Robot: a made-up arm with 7 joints. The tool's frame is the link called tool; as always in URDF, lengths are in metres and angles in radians. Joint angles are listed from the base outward.
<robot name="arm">
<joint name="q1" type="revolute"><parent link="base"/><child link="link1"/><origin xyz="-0.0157 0.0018 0.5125"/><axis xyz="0 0 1"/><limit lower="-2.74" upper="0.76"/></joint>
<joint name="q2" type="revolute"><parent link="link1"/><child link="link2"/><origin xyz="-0.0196 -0.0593 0.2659"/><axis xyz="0 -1 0"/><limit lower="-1.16" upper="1.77"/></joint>
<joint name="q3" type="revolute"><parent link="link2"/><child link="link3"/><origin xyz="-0.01 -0.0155 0.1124"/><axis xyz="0 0 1"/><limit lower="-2.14" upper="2.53"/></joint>
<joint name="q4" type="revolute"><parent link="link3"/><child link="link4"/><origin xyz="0.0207 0.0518 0.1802"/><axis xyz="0 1 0"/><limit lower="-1.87" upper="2.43"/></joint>
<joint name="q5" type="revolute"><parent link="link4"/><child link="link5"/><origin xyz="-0.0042 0.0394 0.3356"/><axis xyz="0 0 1"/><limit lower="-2.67" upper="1.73"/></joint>
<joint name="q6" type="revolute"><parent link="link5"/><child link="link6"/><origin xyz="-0.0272 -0.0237 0.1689"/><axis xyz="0 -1 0"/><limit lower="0.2" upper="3.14"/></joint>
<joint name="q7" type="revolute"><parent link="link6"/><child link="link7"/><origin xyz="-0.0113 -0.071 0.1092"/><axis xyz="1 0 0"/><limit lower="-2.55" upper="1.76"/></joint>
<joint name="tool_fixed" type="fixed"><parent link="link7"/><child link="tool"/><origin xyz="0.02 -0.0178 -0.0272" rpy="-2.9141 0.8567 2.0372"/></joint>
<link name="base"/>
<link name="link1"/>
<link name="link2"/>
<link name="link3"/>
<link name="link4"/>
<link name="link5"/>
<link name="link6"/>
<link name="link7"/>
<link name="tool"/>
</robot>
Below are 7 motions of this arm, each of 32 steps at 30 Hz.
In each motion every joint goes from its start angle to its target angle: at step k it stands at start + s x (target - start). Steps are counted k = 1, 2, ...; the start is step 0. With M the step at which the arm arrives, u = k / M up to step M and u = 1 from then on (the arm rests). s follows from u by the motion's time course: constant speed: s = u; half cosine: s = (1 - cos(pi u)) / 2; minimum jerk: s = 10 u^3 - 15 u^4 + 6 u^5.
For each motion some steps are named. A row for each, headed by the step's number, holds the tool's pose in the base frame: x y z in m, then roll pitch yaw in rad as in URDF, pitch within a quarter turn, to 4 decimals.
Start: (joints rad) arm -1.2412 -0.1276 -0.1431 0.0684 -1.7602 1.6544 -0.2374
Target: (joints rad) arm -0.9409 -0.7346 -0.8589 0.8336 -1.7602 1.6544 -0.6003
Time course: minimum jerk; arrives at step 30
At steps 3, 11, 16, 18, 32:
3: 0.1537 -0.0149 1.5779 1.1881 0.2431 -2.7886
11: 0.2249 -0.2456 1.5187 0.8526 0.1629 -3.0549
16: 0.2843 -0.4789 1.3622 0.5315 -0.0827 2.9866
18: 0.2960 -0.5537 1.2812 0.4311 -0.2116 2.9152
32: 0.2851 -0.6931 1.0484 0.2329 -0.5977 2.7723

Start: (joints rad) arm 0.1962 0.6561 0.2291 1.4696 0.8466 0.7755 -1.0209
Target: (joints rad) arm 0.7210 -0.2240 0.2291 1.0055 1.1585 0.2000 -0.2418
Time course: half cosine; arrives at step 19
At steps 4, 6, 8, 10, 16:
4: 0.2752 0.0822 1.3903 -2.3990 1.1702 -2.7274
6: 0.3158 0.1239 1.3727 -2.5678 1.0065 -2.7515
8: 0.3577 0.1827 1.3453 -2.6989 0.7959 -2.7041
10: 0.3911 0.2531 1.3091 -2.8011 0.5644 -2.6111
16: 0.4155 0.4365 1.1977 -2.9979 0.0125 -2.2994

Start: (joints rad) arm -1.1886 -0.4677 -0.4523 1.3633 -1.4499 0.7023 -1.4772
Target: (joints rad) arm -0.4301 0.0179 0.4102 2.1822 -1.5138 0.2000 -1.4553
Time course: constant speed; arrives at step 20
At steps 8, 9, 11, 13, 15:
8: 0.4404 -0.5352 0.9413 -0.0543 -1.1422 2.3908
9: 0.4718 -0.4913 0.9336 -0.0668 -1.1600 2.4588
11: 0.5234 -0.3962 0.9177 -0.0720 -1.1964 2.5797
13: 0.5584 -0.2940 0.9008 -0.0441 -1.2334 2.6726
15: 0.5752 -0.1886 0.8824 0.0286 -1.2698 2.7249

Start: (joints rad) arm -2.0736 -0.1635 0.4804 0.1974 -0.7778 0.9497 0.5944
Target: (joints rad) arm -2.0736 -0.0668 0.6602 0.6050 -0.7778 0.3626 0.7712
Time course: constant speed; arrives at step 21
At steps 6, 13, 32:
6: -0.0434 -0.1153 1.6359 2.7130 0.5994 -0.4890
13: -0.0243 -0.1754 1.6222 3.0241 0.5494 -0.2901
32: 0.0088 -0.2401 1.5916 -2.9338 0.4713 -0.1356

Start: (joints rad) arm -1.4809 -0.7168 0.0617 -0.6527 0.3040 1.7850 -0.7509
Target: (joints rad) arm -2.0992 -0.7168 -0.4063 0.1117 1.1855 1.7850 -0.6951
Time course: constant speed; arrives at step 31
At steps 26, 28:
26: -0.3817 -0.3897 1.3594 1.9546 0.6106 -1.1455
28: -0.4154 -0.3888 1.3377 2.0229 0.6146 -1.1344

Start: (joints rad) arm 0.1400 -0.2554 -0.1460 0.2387 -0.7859 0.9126 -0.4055
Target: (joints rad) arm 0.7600 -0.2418 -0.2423 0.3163 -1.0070 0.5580 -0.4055
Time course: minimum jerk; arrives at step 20
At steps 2, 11, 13, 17, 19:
2: 0.1889 0.0275 1.6300 0.8565 1.2871 -1.1523
11: 0.1986 0.1161 1.6310 0.1897 1.3505 -1.6887
13: 0.1948 0.1428 1.6305 -0.0228 1.3439 -1.8657
17: 0.1861 0.1750 1.6293 -0.2422 1.3232 -2.0433
19: 0.1847 0.1788 1.6291 -0.2654 1.3200 -2.0616

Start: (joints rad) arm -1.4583 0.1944 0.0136 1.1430 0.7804 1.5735 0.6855
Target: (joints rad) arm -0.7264 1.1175 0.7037 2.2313 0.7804 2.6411 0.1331
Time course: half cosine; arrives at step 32
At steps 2, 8, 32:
2: -0.0863 -0.3504 1.3765 2.2213 -0.2324 0.7098
8: -0.0138 -0.3104 1.3516 2.1692 -0.1655 0.7793
32: 0.1415 0.0307 1.0376 1.6978 0.3535 0.7601

